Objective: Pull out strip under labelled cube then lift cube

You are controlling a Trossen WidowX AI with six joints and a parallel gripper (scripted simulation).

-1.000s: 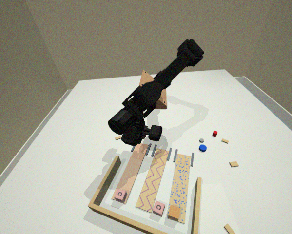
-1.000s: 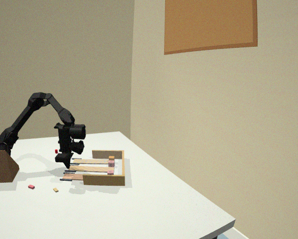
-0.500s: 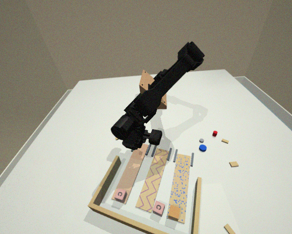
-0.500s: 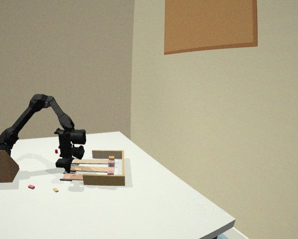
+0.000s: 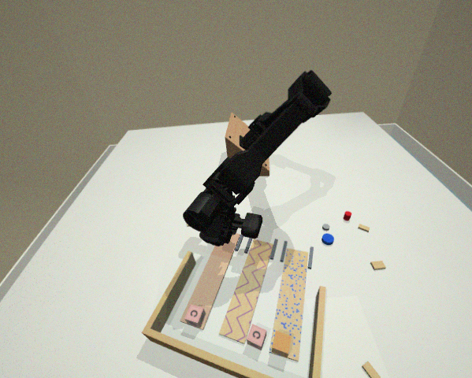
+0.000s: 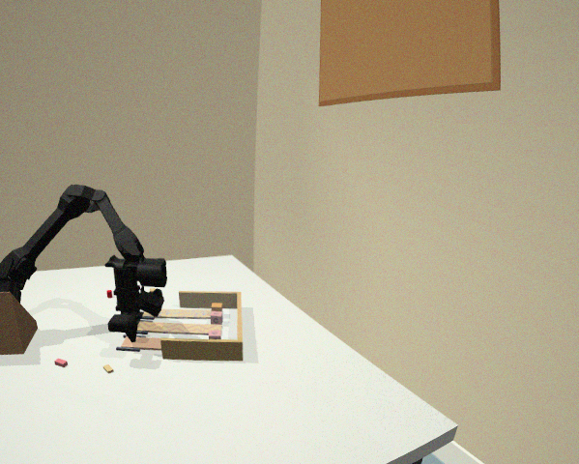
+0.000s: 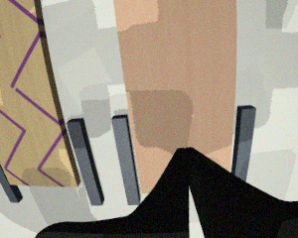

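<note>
Now: the peach strip 10 cm ahead of my gripper tip and 3 cm to the right of it. Round my gripper tip: grey disc 3 cm behind, 28 cm to the left; then red peg 6 cm behind, 35 cm to the left; then blue disc 1 cm ahead, 27 cm to the left.
</note>
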